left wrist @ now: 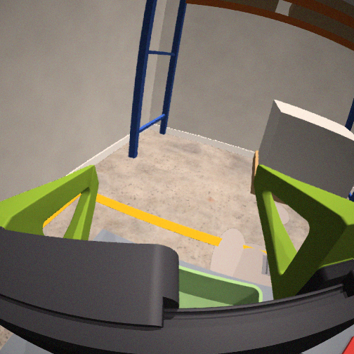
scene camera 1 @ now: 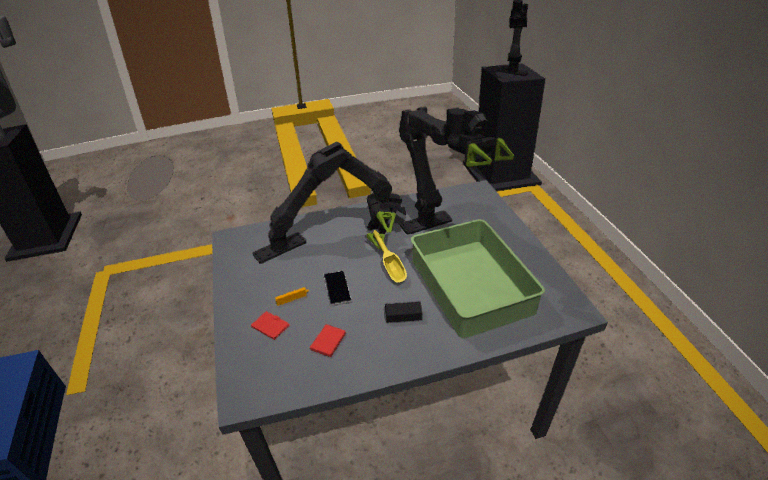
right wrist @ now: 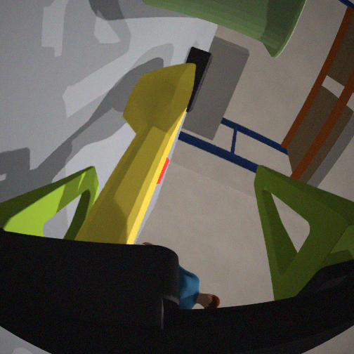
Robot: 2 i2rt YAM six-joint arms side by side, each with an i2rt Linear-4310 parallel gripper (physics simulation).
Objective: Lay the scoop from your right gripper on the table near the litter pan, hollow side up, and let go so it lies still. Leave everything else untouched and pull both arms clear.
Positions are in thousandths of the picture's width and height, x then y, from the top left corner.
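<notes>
Green litter pan (scene camera 1: 626, 593) (left wrist: 558, 818). Yellow scoop (right wrist: 439, 306), out of frame in the left wrist view. Black block (right wrist: 572, 168). Left gripper (scene camera 1: 654, 332) (left wrist: 496, 490). Right gripper (right wrist: 496, 493).
</notes>
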